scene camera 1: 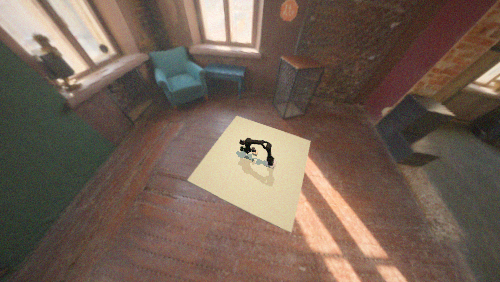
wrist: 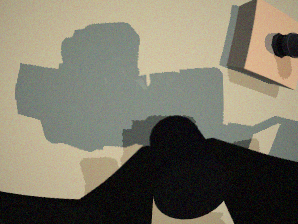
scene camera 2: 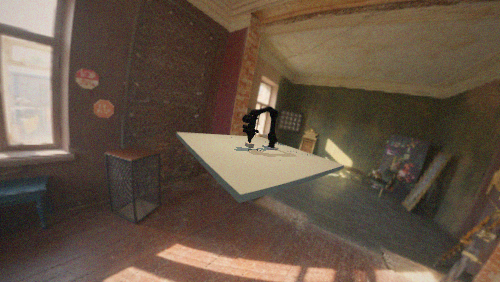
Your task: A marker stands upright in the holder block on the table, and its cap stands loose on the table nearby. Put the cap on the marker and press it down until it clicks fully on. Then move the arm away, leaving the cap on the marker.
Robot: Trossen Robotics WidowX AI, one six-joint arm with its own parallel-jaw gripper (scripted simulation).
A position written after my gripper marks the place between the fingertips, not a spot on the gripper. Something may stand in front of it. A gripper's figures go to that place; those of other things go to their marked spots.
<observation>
My gripper [wrist: 178,150] is 10 cm from the lens. A black marker cap [wrist: 186,173]: 7 cm from the lens.
</observation>
